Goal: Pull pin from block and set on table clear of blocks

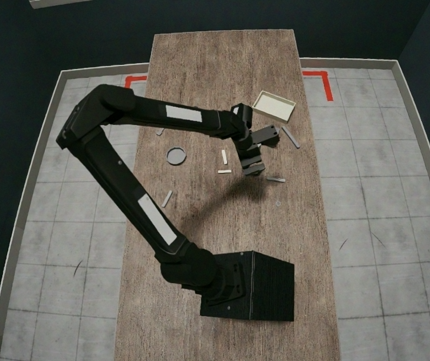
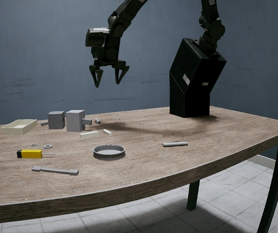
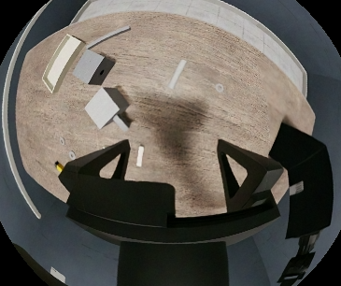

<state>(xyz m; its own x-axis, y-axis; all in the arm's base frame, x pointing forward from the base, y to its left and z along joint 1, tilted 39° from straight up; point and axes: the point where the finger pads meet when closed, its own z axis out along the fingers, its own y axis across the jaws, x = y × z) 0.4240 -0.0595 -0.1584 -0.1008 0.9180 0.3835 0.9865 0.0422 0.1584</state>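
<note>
Now: hand 130 mm above the grey pin and 100 mm short of it. From my hand the other things lie so: grey ring dish: 280 mm to the left, 160 mm ahead, 150 mm below; then darker grey block: 170 mm ahead, 130 mm below, 110 mm to the right; then light grey block: 130 mm below, 120 mm ahead, 20 mm to the right.
</note>
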